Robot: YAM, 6 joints.
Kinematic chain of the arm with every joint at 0, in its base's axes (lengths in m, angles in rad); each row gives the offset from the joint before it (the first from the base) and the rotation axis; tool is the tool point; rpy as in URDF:
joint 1: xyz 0 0 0.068 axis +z
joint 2: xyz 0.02 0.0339 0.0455 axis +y
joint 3: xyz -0.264 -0.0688 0 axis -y
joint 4: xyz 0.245 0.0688 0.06 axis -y
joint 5: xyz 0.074 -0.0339 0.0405 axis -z
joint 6: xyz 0.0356 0 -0.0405 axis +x
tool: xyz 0 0 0 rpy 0 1.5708 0
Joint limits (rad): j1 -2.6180..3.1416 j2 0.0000..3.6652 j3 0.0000..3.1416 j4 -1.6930..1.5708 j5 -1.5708..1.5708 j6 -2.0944..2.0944
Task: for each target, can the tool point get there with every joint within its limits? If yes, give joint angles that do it. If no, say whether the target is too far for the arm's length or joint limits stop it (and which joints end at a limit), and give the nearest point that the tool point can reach.
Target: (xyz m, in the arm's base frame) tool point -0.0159 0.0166 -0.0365
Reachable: yes | joints 2.0055 2.8487 0.4306 -0.5471 -0.2113 1.3745
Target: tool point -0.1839 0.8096 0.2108
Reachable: no: too far | nearest point -0.1421 0.6254 0.1881 | short by 0.190 m
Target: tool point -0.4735 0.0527 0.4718
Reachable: yes | joints -0.1661 0.5865 2.9022 -0.0107 0.8322 -1.4381
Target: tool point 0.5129 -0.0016 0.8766
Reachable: no: too far | nearest point 0.3596 -0.0011 0.6392 | short by 0.283 m
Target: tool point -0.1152 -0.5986 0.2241
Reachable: yes | joints -1.7939 3.0301 2.8290 0.9624 -0.5988 -0.5012
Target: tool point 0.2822 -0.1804 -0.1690
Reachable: yes | joints -0.5123 3.1527 1.8930 -1.2120 0.5596 1.0036
